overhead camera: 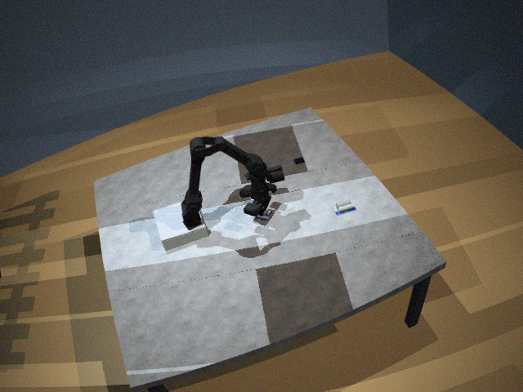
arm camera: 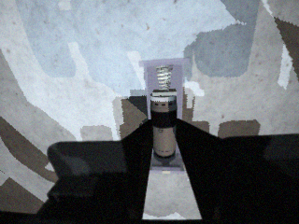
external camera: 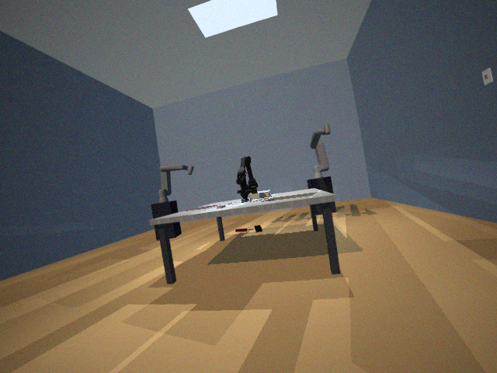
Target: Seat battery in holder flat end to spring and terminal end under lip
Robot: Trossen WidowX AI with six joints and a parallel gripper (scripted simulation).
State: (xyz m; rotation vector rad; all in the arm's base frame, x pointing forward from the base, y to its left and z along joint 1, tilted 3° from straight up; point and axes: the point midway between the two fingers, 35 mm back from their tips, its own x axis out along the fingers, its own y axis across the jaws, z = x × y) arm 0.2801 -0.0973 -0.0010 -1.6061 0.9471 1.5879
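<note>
Right now the battery is 1 cm above my gripper tip. The rest, counted from my gripper tip: dark block 34 cm ahead, 20 cm to the left, 1 cm below.
</note>
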